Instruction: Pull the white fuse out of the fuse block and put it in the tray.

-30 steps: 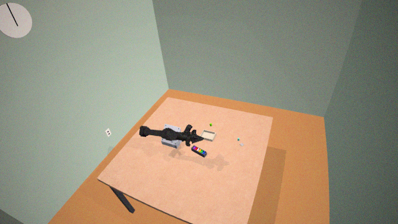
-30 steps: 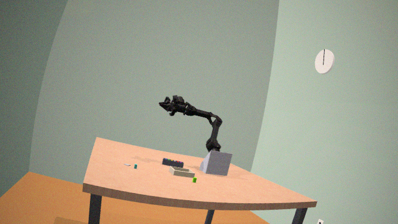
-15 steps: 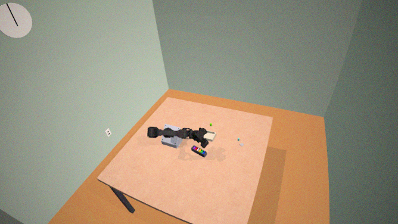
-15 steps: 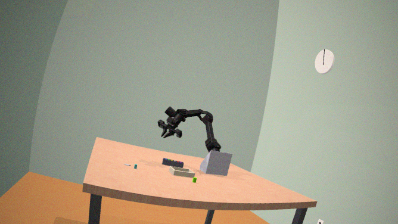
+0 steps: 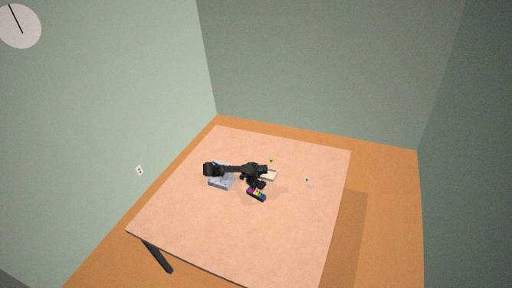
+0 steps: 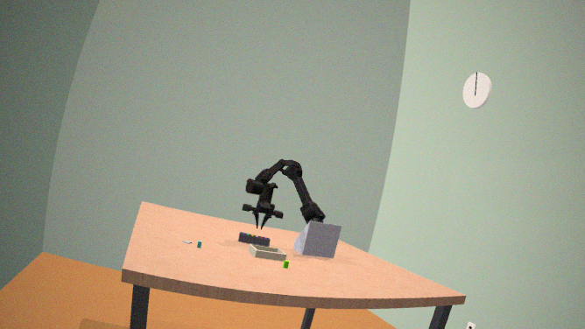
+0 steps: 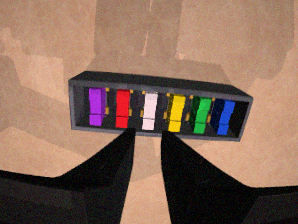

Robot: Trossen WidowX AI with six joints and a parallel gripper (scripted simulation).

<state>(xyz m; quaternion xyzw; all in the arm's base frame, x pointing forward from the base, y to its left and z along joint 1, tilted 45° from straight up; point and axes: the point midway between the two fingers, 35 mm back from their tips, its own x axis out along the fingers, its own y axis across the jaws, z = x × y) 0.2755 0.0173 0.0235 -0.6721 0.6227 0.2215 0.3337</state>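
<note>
Now: gripper tip 5 cm above the white fuse. From my gripper tip the other things lie so: green cube: 36 cm to the left, 6 cm below, 6 cm behind; then teal block: 29 cm to the left, 27 cm ahead, 6 cm below; then tray: 21 cm to the left, 7 cm below, 2 cm behind.
</note>
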